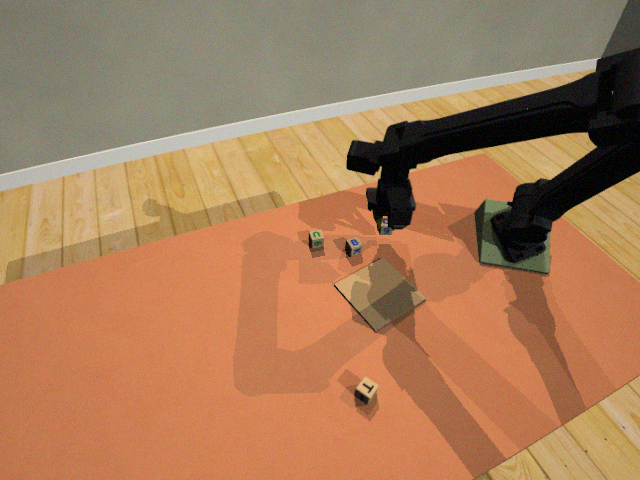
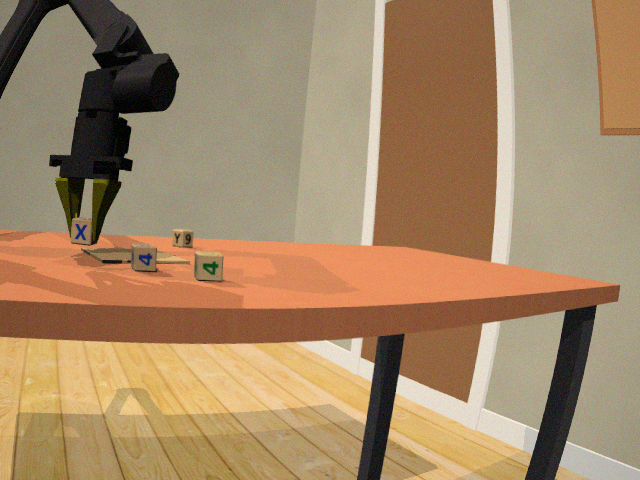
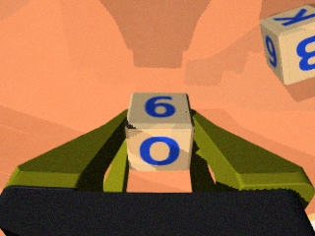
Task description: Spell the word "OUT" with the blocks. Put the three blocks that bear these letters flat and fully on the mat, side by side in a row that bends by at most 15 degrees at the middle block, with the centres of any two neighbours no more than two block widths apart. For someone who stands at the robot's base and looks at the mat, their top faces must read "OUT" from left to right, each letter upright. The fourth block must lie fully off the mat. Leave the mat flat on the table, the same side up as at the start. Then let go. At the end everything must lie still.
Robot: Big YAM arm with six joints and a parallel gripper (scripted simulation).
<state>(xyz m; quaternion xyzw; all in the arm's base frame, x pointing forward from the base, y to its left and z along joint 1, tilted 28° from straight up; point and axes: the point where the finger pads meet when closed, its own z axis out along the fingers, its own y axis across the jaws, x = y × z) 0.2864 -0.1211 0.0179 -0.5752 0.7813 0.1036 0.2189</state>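
Now: the tan mat 70 mm ahead of my hand, 150 mm to the left of it and 40 mm below it. The rest, counted from my hand: O block: right at my hand; wooden block: 80 mm ahead, 20 mm to the left, 30 mm below.
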